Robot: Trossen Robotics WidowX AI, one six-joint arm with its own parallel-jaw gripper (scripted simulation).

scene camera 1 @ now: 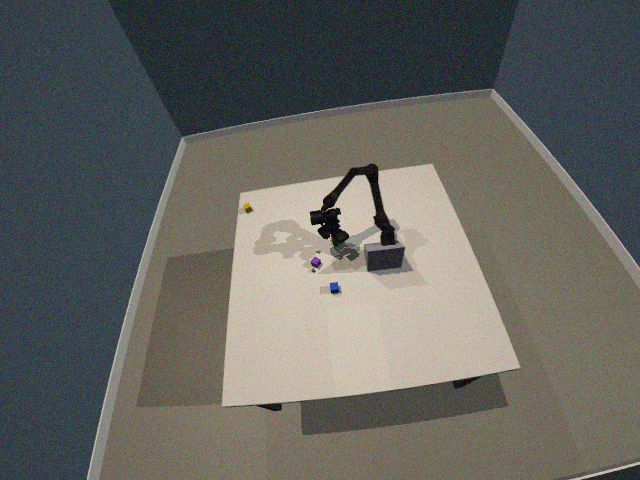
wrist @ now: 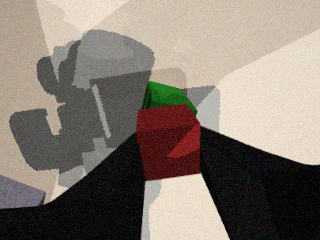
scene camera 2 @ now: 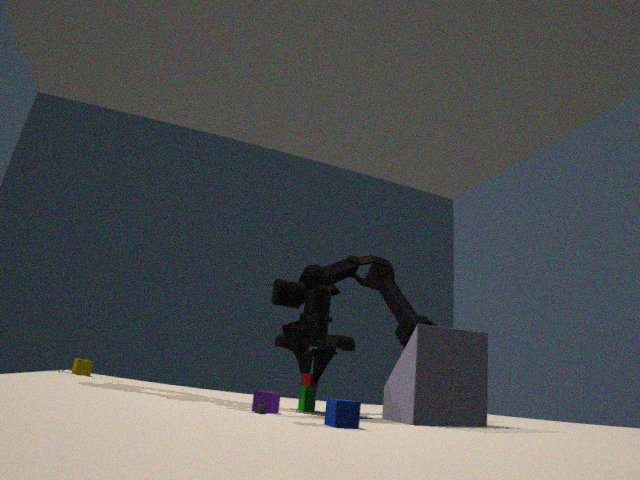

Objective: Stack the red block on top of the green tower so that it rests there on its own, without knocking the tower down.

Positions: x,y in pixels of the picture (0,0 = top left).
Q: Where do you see a red block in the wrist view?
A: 169,137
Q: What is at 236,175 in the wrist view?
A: My gripper.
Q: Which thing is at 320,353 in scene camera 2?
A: My gripper.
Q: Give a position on a blue block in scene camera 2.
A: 339,413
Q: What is my gripper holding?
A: A red block.
